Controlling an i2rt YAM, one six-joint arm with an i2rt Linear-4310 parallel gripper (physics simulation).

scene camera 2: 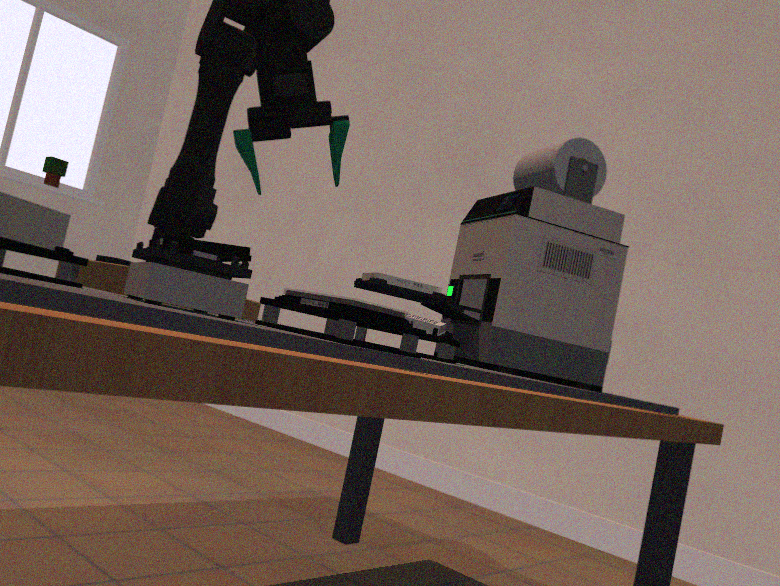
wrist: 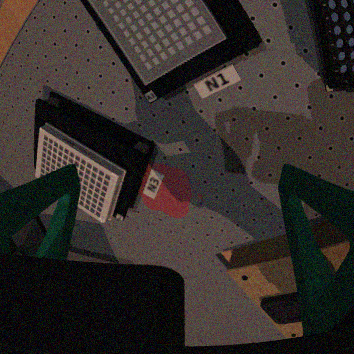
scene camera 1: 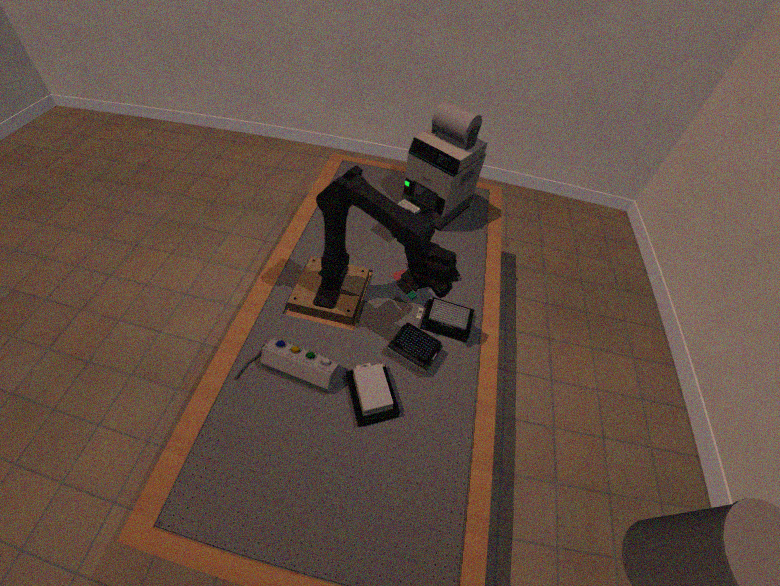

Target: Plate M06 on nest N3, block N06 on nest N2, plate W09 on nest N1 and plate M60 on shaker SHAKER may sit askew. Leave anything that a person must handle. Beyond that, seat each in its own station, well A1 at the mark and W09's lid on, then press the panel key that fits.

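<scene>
My gripper [scene camera 1: 426, 291] [scene camera 2: 298, 189] [wrist: 179, 175] is open and empty, high above the mat. In the wrist view a pale plate [wrist: 82, 175] on nest N3 [wrist: 100, 122] looks offset towards lower left, with black nest showing at upper right; its tilt cannot be told. The arm hides N3 in scene camera 1. A grey plate [scene camera 1: 449, 311] [wrist: 170, 32] lies in nest N1 [wrist: 240, 35]; whether lidded is unclear. A dark plate with blue wells [scene camera 1: 416, 343] [wrist: 342, 40] sits on a grey station [scene camera 2: 189, 288]. A white block [scene camera 1: 373, 388] sits on another black nest [scene camera 1: 375, 419]. Their station labels are not readable.
A tall instrument [scene camera 1: 441, 170] [scene camera 2: 554, 277] with a roll and green light has a plate [scene camera 2: 403, 281] on its outstretched tray. The key panel [scene camera 1: 299, 365] has blue, yellow, green and white keys. A red patch [wrist: 175, 205] lies on the mat beside the N3 label.
</scene>
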